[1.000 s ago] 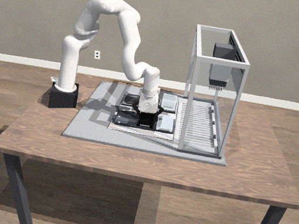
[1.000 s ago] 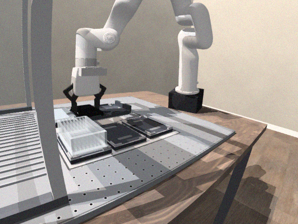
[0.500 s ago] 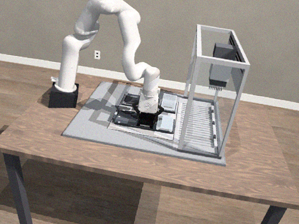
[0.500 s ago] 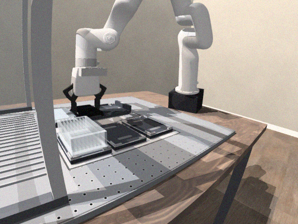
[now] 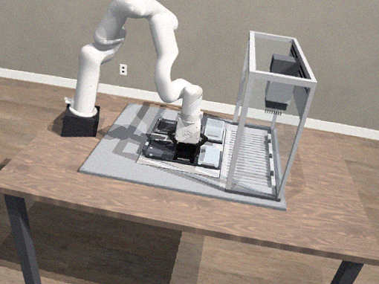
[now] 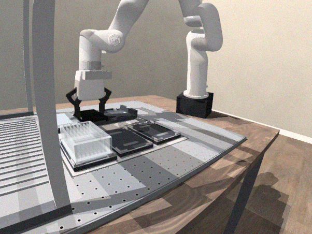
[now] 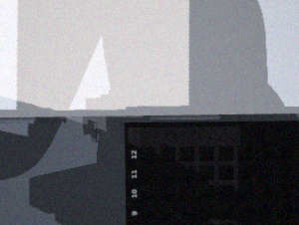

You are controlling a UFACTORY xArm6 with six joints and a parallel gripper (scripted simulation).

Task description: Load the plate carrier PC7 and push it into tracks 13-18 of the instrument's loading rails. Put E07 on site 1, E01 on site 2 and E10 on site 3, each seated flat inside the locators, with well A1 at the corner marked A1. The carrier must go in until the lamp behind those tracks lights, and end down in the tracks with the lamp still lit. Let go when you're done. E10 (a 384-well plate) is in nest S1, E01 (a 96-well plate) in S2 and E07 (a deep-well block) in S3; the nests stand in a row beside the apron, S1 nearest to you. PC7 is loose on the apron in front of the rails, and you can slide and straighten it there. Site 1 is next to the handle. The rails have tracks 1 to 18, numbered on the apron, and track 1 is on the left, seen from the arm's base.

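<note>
The black 96-well plate E01 is 10 mm below my hand. Also, from my hand: dark carrier PC7: 10 mm behind, 10 mm below; corner mark: 30 mm behind, 160 mm to the left, 20 mm below; 384-well plate E10: 100 mm ahead, 10 mm to the right, 10 mm below.
</note>
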